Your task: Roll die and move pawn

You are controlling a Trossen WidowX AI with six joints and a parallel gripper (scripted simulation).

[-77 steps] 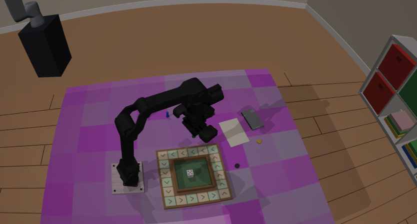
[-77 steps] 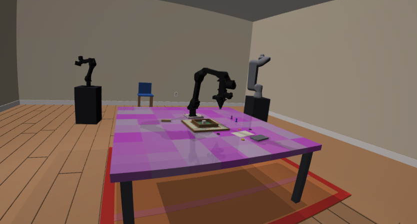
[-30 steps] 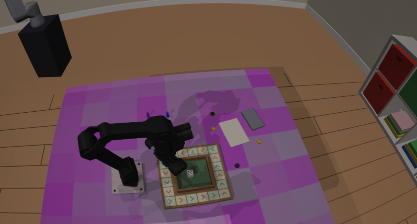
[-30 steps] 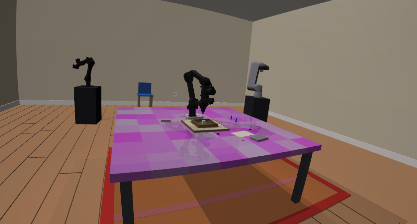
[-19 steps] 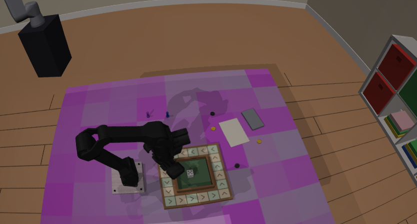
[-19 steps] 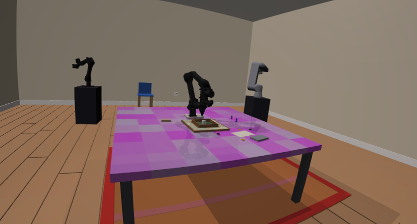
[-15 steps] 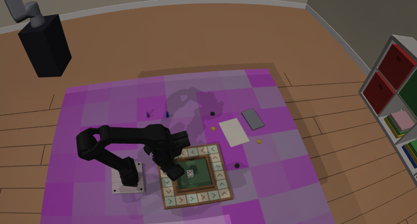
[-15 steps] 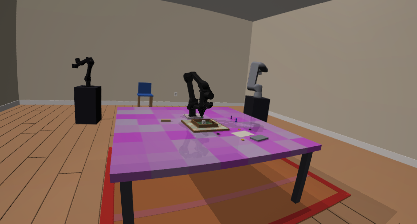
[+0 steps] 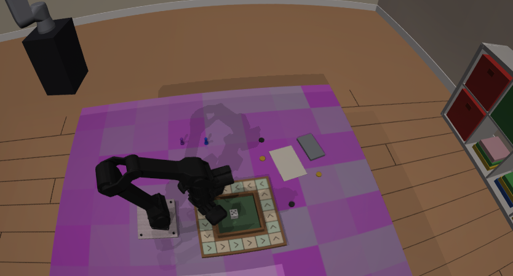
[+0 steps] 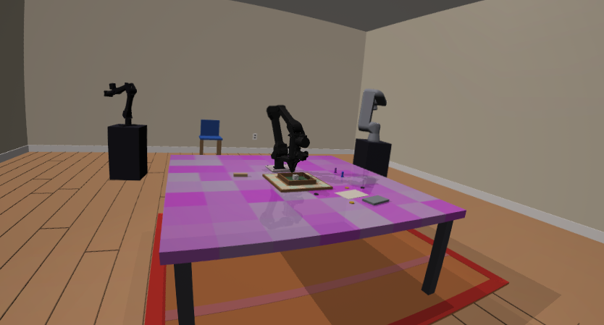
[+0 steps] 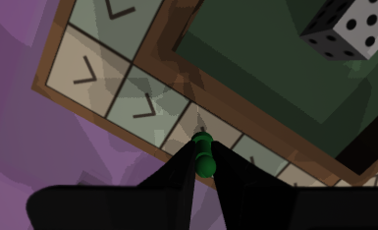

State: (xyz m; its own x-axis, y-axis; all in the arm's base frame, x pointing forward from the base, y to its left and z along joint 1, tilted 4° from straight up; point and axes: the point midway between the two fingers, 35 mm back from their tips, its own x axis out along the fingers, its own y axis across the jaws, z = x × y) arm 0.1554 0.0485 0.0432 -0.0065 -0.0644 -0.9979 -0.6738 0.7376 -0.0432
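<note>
Right now the green pawn is 1 cm above my gripper tip. The rest, counted from my gripper tip: blue pawn (1 cm behind, 32 cm to the left, 1 cm below); then white die (10 cm ahead, 1 cm to the right); then wooden block (1 cm ahead, 29 cm to the right, 2 cm below).
</note>
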